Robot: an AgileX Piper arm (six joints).
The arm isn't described. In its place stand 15 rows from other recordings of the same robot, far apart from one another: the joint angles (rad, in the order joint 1, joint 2, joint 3, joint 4, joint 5, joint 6), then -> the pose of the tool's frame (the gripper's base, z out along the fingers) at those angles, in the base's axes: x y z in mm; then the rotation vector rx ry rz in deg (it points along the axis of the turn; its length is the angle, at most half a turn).
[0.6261, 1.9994, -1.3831, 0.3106, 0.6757, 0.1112] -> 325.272 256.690 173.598 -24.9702 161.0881 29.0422
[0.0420, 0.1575, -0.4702, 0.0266, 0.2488, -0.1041] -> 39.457 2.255 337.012 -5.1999 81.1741 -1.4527
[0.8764, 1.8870, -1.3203, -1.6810, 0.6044, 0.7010] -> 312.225 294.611 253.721 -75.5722 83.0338 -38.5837
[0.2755, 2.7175, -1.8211, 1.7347, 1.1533, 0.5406] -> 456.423 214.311 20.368 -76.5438 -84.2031 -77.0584
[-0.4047, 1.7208, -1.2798, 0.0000, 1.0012, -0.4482] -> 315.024 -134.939 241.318 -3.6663 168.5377 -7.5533
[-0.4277, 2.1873, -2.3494, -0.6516, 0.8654, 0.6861] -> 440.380 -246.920 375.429 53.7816 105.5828 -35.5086
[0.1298, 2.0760, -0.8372, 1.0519, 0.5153, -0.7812] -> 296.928 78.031 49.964 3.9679 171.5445 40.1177
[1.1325, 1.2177, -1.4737, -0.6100, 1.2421, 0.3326] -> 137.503 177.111 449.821 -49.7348 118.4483 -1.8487
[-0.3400, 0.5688, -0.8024, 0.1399, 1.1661, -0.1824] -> 73.662 -13.684 340.268 11.2753 137.2913 -3.5373
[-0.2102, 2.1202, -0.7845, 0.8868, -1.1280, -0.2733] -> 321.475 -133.749 92.277 50.7911 93.6665 -41.7504
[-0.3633, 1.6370, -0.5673, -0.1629, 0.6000, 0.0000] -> 197.217 -83.892 115.217 -20.2937 -177.0700 7.8045
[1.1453, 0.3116, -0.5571, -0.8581, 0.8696, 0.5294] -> 65.745 17.626 325.212 -41.3946 96.8093 7.9671
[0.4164, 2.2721, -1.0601, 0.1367, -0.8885, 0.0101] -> 394.943 164.144 75.514 -12.3000 103.4602 15.3681
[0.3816, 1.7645, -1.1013, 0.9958, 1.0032, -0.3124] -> 284.901 183.705 212.906 9.9241 -162.7221 -71.4267
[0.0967, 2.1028, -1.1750, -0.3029, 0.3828, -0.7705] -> 391.445 27.785 90.096 -87.2114 137.7482 -21.8620
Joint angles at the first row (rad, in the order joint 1, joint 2, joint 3, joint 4, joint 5, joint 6):
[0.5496 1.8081 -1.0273 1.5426 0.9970 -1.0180]
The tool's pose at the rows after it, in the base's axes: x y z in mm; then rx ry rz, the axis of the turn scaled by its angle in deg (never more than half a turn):
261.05 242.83 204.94 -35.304 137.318 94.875
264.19 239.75 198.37 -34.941 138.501 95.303
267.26 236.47 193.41 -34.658 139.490 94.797
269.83 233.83 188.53 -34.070 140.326 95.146
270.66 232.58 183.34 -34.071 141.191 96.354
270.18 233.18 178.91 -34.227 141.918 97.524
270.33 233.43 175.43 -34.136 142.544 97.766
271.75 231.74 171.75 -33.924 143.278 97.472
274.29 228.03 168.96 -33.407 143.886 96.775
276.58 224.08 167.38 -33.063 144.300 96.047
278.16 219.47 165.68 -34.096 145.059 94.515
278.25 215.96 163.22 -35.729 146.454 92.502
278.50 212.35 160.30 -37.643 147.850 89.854
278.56 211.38 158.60 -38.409 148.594 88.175
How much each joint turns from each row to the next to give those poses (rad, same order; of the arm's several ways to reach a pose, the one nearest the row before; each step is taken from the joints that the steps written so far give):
[-0.0177 0.0199 0.0000 -0.0070 0.0102 0.0000]
[-0.0143 0.0196 0.0000 -0.0098 0.0164 0.0000]
[-0.0129 0.0128 -0.0003 -0.0132 0.0040 0.0000]
[-0.0116 0.0148 0.0000 -0.0050 0.0108 0.0000]
[-0.0070 0.0174 0.0000 -0.0047 0.0213 -0.0001]
[0.0001 0.0151 0.0000 -0.0010 0.0162 0.0000]
[0.0001 0.0103 0.0000 -0.0017 0.0036 0.0001]
[-0.0062 0.0095 0.0000 -0.0077 0.0010 0.0000]
[-0.0125 0.0056 0.0010 -0.0100 -0.0015 0.0000]
[-0.0127 0.0019 0.0011 -0.0110 -0.0011 0.0000]
[-0.0130 0.0000 0.0000 -0.0295 -0.0019 0.0000]
[-0.0072 0.0000 0.0001 -0.0398 -0.0057 0.0067]
[-0.0065 0.0000 0.0000 -0.0435 -0.0116 0.0043]
[0.0000 0.0000 -0.0001 -0.0200 -0.0128 0.0035]

